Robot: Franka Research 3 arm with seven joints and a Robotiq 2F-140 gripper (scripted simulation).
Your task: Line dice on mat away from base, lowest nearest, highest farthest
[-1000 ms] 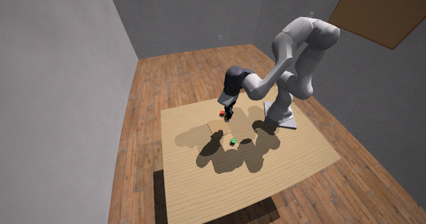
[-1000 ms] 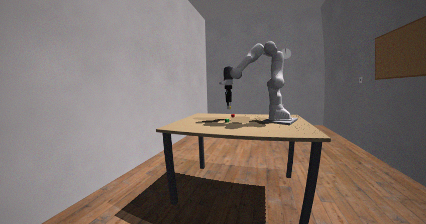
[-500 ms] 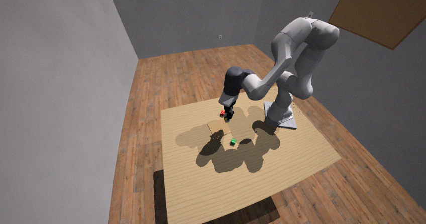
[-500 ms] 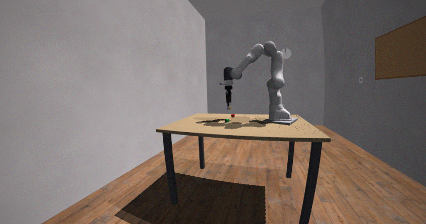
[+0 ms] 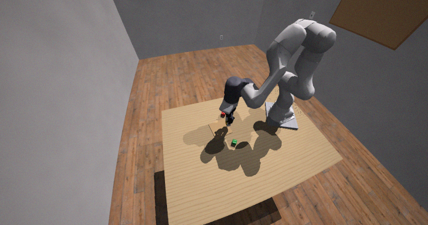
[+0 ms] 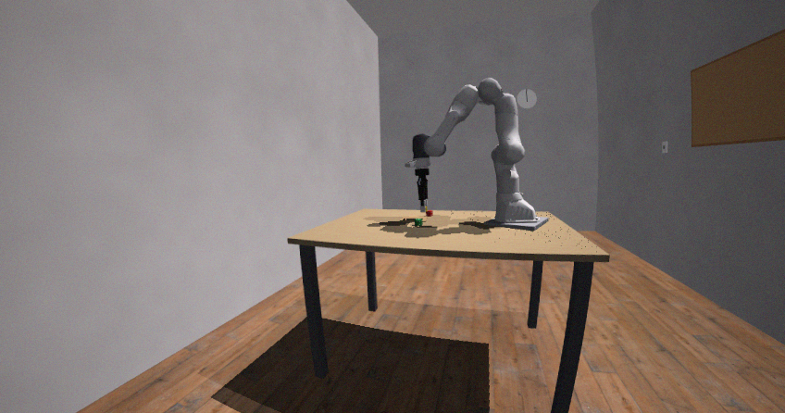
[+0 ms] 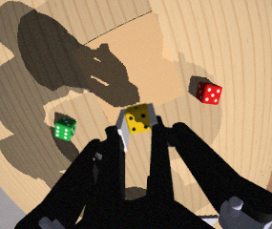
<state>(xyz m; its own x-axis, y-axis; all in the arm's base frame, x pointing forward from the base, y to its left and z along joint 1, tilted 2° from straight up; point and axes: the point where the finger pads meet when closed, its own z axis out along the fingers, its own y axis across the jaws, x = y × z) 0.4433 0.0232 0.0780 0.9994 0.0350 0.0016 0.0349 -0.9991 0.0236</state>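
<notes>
My hand is 80 mm above the tan mat and 60 mm short of it. The rest, counted from my hand: yellow die: 20 mm below; green die: 140 mm to the left, 60 mm below, 20 mm behind; red die: 120 mm to the right, 60 mm below.
</notes>
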